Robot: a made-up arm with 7 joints. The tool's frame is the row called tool. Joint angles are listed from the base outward. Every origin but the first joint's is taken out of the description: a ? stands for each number. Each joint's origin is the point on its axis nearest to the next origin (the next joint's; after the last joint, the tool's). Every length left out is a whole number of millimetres.
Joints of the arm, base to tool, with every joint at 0 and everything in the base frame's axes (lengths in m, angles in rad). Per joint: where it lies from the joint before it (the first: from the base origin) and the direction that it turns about. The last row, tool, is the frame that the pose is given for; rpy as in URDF.
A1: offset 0.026 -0.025 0.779 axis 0 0 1
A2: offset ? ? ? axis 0 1 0
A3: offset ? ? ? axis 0 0 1
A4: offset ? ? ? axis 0 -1 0
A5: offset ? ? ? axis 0 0 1
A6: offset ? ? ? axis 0 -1 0
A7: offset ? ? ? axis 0 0 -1
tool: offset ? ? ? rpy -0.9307 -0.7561 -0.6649
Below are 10 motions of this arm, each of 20 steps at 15 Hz.
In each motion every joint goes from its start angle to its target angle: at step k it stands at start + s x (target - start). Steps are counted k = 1, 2, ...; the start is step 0. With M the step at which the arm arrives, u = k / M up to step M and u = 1 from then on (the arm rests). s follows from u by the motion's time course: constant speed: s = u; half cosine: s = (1 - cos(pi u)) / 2; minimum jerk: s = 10 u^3 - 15 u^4 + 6 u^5.
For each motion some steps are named. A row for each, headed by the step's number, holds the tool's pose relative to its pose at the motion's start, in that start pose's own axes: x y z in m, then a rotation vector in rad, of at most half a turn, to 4 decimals.
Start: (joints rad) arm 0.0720 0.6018 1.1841 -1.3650 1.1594 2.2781 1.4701
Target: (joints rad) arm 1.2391 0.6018 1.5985 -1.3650 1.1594 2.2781 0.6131
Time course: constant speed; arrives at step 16
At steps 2, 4, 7, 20:
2: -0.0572 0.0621 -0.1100 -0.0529 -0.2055 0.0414
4: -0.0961 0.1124 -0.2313 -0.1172 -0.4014 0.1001
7: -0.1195 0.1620 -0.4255 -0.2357 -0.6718 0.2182
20: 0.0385 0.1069 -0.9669 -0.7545 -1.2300 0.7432

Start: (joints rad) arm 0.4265 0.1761 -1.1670 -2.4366 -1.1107 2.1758 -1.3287
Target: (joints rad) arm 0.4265 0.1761 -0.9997 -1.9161 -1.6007 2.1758 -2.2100
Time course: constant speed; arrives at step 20
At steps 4, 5, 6, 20:
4: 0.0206 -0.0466 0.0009 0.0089 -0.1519 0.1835
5: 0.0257 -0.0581 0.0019 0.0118 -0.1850 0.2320
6: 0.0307 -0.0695 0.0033 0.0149 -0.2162 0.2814
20: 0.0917 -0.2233 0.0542 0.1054 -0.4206 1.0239

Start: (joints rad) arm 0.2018 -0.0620 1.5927 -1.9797 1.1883 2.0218 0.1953
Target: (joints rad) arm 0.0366 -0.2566 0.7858 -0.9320 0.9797 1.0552 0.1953
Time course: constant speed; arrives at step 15
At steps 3, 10, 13, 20:
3: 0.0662 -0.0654 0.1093 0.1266 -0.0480 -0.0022
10: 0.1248 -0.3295 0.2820 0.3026 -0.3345 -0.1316
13: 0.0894 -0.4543 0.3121 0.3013 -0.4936 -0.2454
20: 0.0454 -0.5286 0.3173 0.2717 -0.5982 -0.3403

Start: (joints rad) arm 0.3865 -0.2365 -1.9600 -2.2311 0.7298 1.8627 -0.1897
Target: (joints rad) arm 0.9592 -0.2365 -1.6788 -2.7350 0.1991 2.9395 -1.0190
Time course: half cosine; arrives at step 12
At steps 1, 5, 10, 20:
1: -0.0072 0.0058 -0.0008 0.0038 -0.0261 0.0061
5: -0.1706 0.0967 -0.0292 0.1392 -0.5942 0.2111
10: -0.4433 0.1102 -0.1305 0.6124 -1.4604 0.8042
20: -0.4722 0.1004 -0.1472 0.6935 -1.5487 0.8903

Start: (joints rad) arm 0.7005 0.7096 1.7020 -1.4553 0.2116 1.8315 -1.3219
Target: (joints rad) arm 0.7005 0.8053 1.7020 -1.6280 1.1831 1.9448 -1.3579
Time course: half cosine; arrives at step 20
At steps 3, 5, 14, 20:
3: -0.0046 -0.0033 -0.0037 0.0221 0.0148 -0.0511
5: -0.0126 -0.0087 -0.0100 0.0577 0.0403 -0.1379
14: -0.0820 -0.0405 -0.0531 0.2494 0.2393 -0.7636
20: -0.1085 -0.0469 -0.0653 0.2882 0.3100 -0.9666

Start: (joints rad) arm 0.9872 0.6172 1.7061 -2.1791 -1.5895 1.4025 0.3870
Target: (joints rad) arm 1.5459 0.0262 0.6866 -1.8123 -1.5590 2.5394 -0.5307
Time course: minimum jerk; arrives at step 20
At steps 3, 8, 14, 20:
3: 0.0020 0.0069 0.0011 0.0222 -0.0151 0.0021
8: 0.0250 0.0591 -0.0054 0.2193 -0.1977 -0.0063
14: 0.0938 0.0157 -0.0933 0.3691 -0.6521 -0.1274
20: 0.1197 -0.0409 -0.1312 0.3592 -0.8349 -0.1723

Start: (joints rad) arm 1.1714 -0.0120 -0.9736 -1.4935 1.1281 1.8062 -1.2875
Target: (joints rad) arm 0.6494 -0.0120 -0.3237 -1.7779 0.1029 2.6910 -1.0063
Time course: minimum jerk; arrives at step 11
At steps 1, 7, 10, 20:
1: -0.0006 0.0000 -0.0005 -0.0068 -0.0032 0.0030
7: -0.0784 0.0278 -0.0324 -0.4743 -0.5299 0.3844
10: -0.1184 0.0463 -0.0362 -0.4671 -0.7502 0.5094
20: -0.1195 0.0468 -0.0363 -0.4656 -0.7559 0.5125

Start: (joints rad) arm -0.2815 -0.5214 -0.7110 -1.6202 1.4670 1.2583 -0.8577
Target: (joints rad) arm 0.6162 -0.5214 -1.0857 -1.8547 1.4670 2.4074 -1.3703
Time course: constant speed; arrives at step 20
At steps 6, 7, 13, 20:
6: 0.0314 -0.0362 -0.0940 0.0478 -0.1143 -0.1885
7: 0.0340 -0.0418 -0.1112 0.0458 -0.1343 -0.2165
13: 0.0326 -0.0716 -0.2185 -0.0211 -0.2596 -0.3495
20: -0.0076 -0.0969 -0.3420 -0.1937 -0.4151 -0.3980

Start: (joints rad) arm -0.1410 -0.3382 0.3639 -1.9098 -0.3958 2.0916 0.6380
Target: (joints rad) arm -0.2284 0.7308 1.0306 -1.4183 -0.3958 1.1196 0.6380
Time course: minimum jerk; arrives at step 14
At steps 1, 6, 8, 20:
1: -0.0013 0.0014 0.0008 -0.0010 -0.0014 0.0044
6: -0.1570 0.1304 0.0721 -0.0882 -0.1383 0.4996
8: -0.2635 0.1938 0.0977 -0.1226 -0.2088 0.8609
20: -0.3865 0.2639 0.0957 -0.1215 -0.2621 1.3658

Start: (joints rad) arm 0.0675 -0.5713 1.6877 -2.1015 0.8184 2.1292 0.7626
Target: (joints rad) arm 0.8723 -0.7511 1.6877 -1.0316 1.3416 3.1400 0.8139
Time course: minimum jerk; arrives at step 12
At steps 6, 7, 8, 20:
6: -0.1394 -0.4659 0.0120 0.8806 0.4344 0.3180
7: -0.1435 -0.6134 -0.0543 1.0557 0.6149 0.5038
8: -0.1267 -0.7332 -0.1361 1.1577 0.7870 0.6984
20: -0.0629 -0.8825 -0.2923 1.1969 1.0560 1.0375

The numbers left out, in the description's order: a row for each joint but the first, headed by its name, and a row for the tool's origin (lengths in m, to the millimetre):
A2: -0.011 0.015 0
A3: 0.017 0 0.473
A4: 0.114 0.03 0
A5: -0.114 0 0.455
A6: -0.018 0.016 0
A7: 0.06 0 -0.006
tool: -0.001 -0.021 0

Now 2 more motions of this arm.
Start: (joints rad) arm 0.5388 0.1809 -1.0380 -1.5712 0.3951 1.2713 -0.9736
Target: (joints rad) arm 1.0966 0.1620 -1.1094 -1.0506 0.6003 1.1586 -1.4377
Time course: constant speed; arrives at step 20
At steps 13, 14, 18, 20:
13: -0.0319 0.0861 0.2998 0.4935 -0.5717 0.2596
14: -0.0399 0.0890 0.3225 0.5339 -0.6151 0.2815
18: -0.0786 0.0943 0.4104 0.6983 -0.7875 0.3704
20: -0.1017 0.0929 0.4523 0.7822 -0.8733 0.4155

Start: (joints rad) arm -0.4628 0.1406 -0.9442 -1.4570 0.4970 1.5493 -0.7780
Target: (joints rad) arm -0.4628 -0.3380 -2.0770 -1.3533 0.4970 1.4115 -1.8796
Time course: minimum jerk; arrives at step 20
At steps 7, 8, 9, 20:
7: 0.0422 -0.2267 -0.0390 0.0598 -0.1230 -0.1330
8: 0.0426 -0.3082 -0.0530 0.0739 -0.1658 -0.1765
9: 0.0344 -0.3966 -0.0684 0.0852 -0.2116 -0.2216
20: -0.2277 -0.9083 -0.1655 0.0693 -0.4693 -0.4582

